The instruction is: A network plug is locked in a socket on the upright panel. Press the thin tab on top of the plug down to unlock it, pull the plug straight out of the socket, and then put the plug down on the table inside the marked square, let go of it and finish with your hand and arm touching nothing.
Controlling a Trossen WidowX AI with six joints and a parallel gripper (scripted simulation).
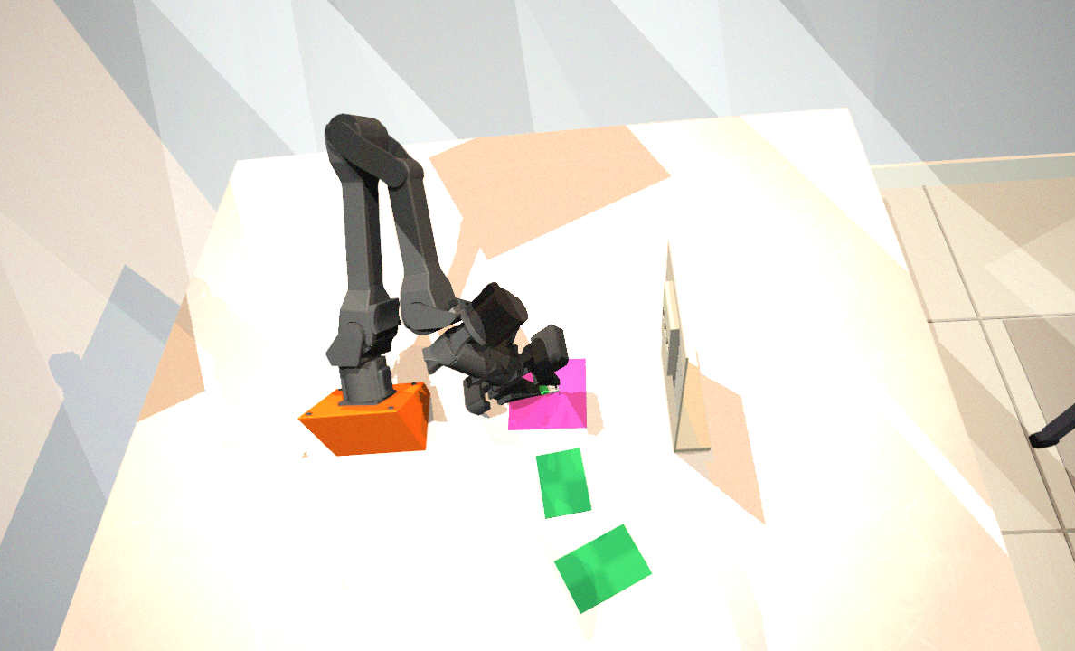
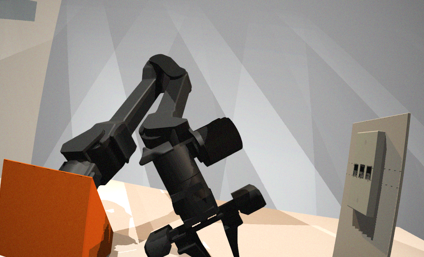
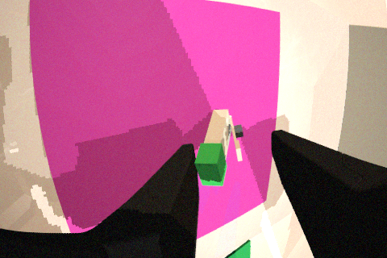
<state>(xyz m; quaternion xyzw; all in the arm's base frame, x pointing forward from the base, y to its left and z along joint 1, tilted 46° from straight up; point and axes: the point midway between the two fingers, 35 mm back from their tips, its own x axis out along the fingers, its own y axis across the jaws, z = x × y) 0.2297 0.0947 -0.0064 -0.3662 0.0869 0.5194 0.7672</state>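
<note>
The network plug lies right at my gripper tip. Round my gripper tip: upright panel 190 mm ahead, 110 mm above; magenta square 10 mm behind, 20 mm below.
</note>
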